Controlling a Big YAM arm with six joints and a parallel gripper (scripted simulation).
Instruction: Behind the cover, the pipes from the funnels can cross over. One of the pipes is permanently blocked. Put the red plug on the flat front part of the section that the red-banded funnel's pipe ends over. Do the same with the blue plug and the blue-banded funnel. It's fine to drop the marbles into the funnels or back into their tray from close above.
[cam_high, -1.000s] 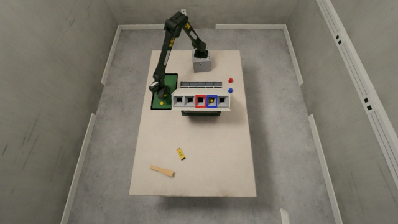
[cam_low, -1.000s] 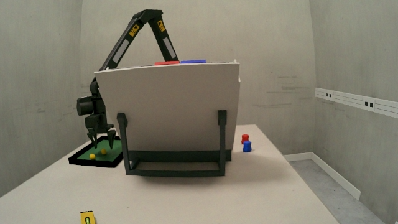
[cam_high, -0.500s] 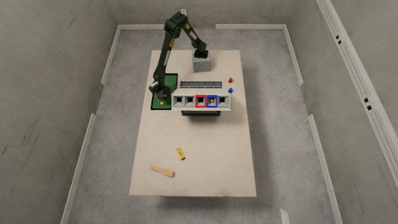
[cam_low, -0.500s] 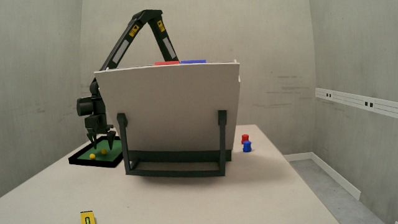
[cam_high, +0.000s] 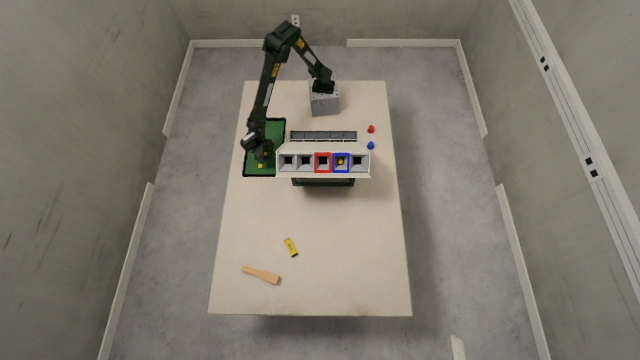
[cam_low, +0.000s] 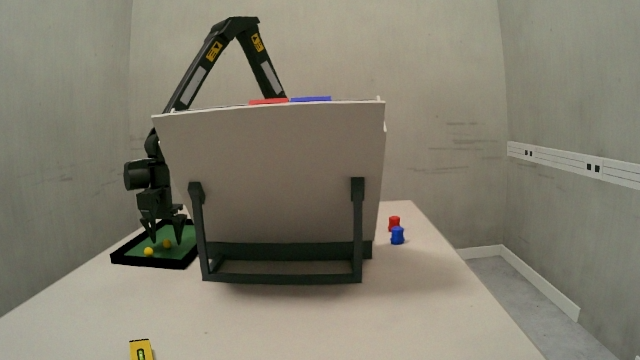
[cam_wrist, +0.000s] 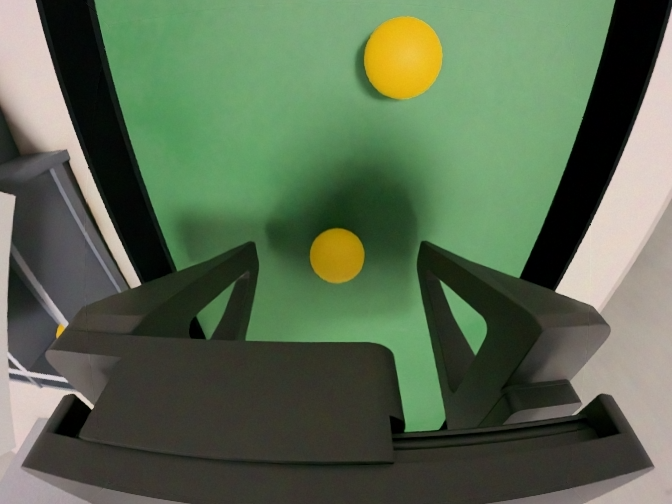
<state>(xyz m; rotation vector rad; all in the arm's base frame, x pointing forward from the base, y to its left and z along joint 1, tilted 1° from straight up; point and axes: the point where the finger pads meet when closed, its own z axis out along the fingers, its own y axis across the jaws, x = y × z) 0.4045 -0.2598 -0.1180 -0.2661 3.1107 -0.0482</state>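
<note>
My gripper is now 50 mm past the green marble tray, 20 mm to the left of it and 20 mm above it. From my hand the other things lie so: blue band: 150 mm ahead, 430 mm to the left, 290 mm above; then cover: 10 mm ahead, 330 mm to the left, 180 mm above; then red band: 160 mm ahead, 350 mm to the left, 290 mm above.
</note>
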